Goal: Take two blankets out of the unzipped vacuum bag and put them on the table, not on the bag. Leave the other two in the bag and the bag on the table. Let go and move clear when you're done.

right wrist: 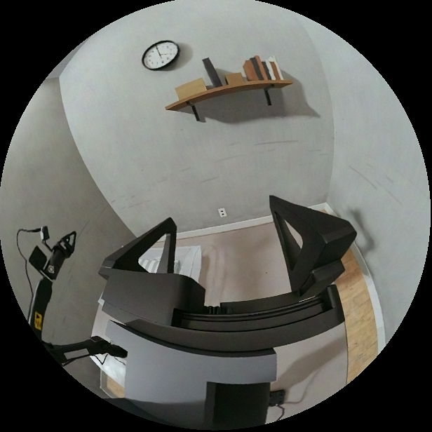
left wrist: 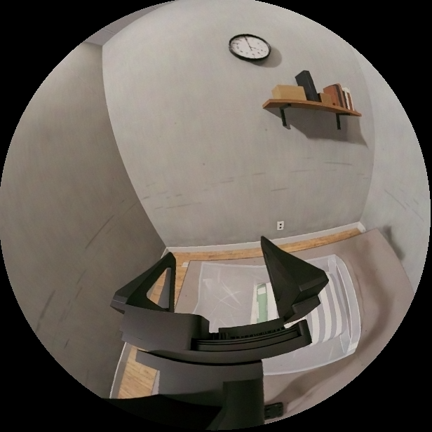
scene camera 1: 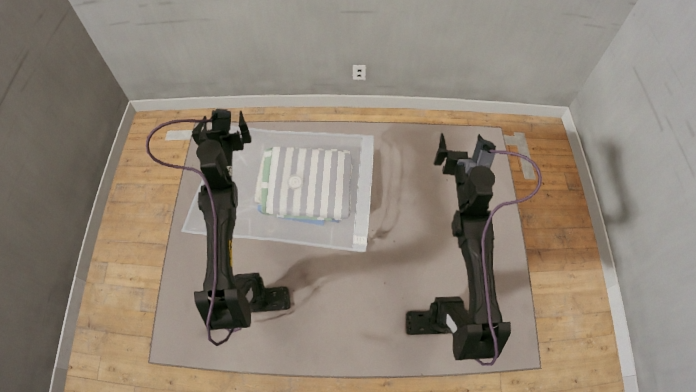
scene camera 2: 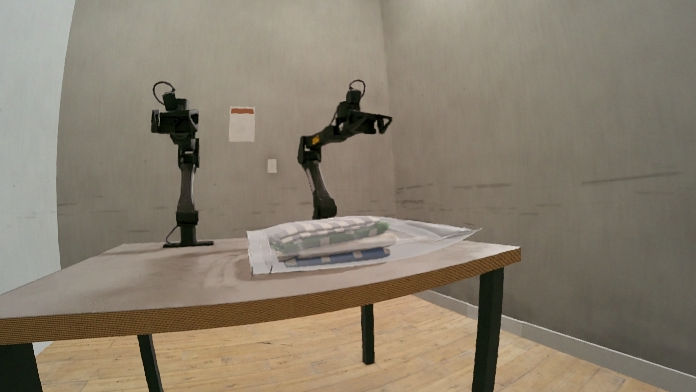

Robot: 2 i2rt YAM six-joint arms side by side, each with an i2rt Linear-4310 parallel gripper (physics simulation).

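Observation:
A translucent bag lies flat on the table, its white-banded edge toward the picture's right in scene camera 1. Inside is a folded stack: a grey-and-white striped blanket on top, then a green-and-white blanket, a cream blanket, and a blue-and-white blanket at the bottom. My left gripper is open and empty, high above the bag's left part. My right gripper is open and empty, high above the table, right of the bag.
A round pale disc shows on the bag over the striped blanket. Walls surround the table. A wall shelf with boxes and books and a clock hang on one wall.

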